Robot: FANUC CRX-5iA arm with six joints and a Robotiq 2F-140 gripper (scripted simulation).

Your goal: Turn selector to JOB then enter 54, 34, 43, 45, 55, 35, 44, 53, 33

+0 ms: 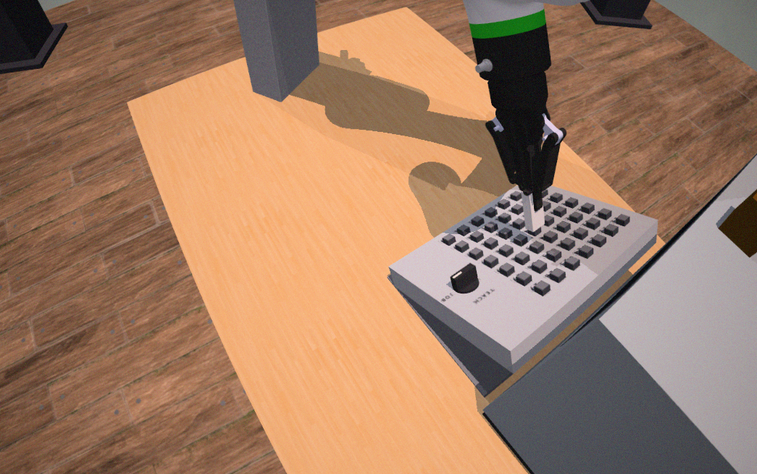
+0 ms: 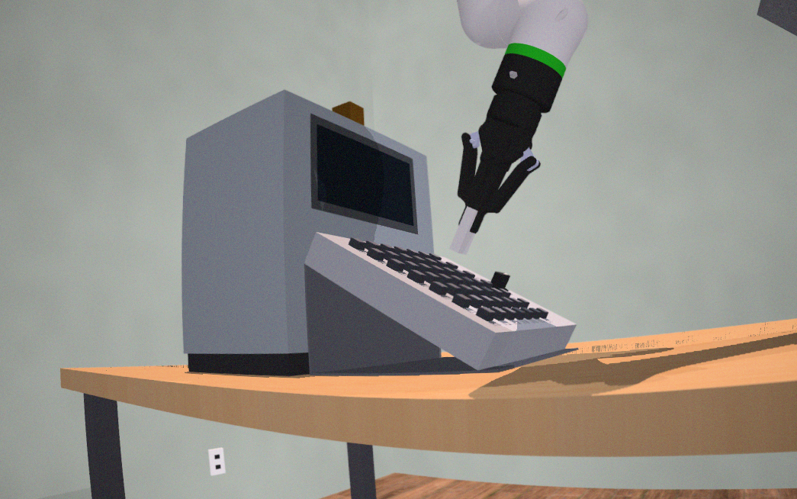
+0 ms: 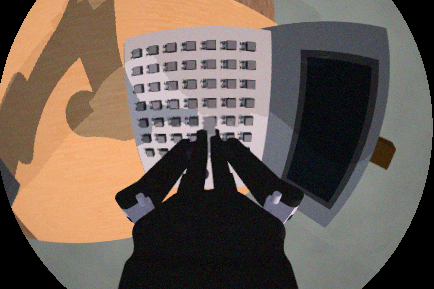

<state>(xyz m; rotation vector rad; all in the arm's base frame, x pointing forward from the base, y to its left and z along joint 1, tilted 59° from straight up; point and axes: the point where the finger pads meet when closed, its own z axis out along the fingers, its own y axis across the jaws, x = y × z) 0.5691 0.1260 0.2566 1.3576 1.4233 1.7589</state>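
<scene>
My gripper is now 20 mm past the key, 60 mm to the right of it and 70 mm above it. The rest, counted from my hand: black selector knob: 80 mm ahead, 110 mm to the right, 60 mm below; then grey keypad panel: 40 mm ahead, 110 mm below.
</scene>
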